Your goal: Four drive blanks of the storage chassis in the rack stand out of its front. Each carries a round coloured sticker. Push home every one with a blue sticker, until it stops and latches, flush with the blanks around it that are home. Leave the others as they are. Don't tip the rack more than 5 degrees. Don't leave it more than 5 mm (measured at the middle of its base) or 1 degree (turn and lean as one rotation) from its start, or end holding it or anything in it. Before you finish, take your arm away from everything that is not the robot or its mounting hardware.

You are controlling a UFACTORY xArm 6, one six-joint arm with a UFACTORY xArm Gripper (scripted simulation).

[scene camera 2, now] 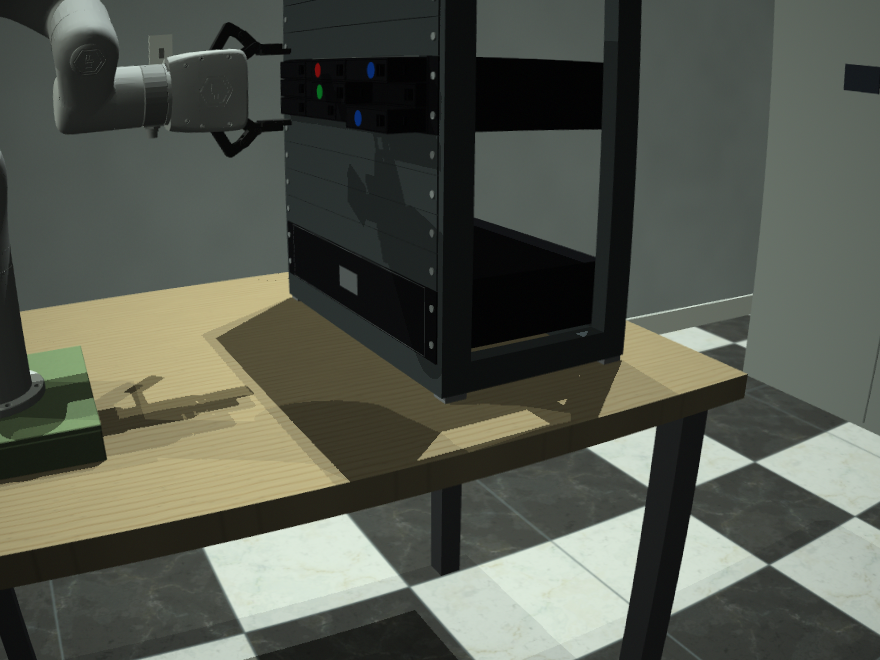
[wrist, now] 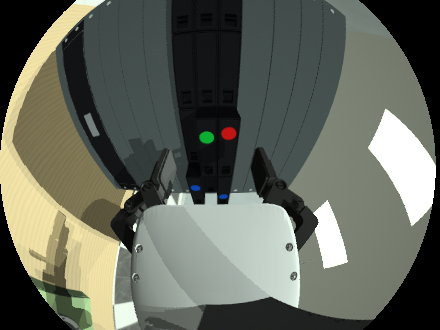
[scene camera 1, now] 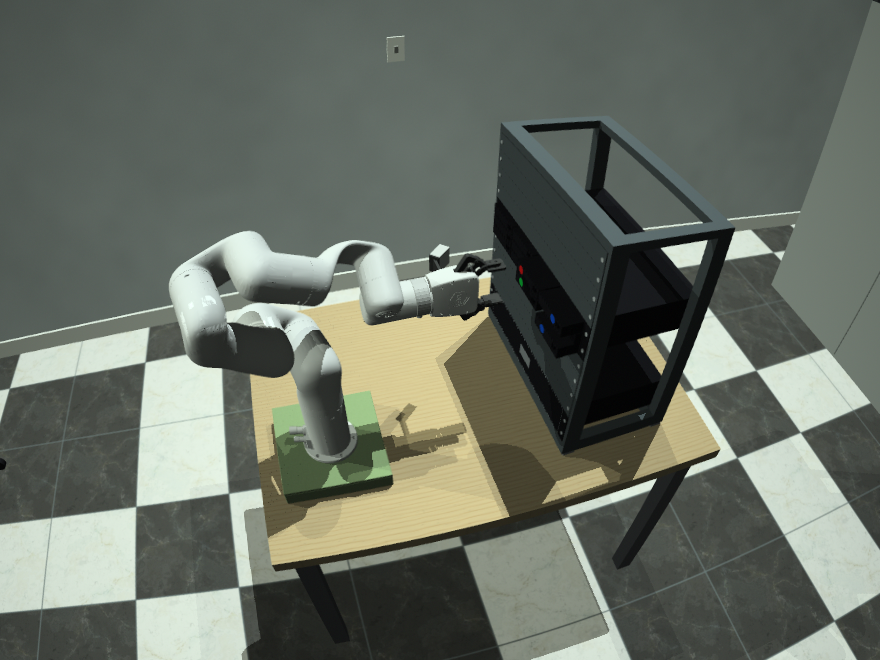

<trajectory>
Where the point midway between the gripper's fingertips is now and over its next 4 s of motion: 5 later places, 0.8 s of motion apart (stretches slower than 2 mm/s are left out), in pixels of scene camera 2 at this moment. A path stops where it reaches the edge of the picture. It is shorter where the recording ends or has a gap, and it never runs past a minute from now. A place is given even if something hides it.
My gripper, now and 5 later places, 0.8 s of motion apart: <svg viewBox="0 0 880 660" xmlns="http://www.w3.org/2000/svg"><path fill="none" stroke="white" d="M287 86L301 91L332 100L343 100L326 120L360 119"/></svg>
</trajectory>
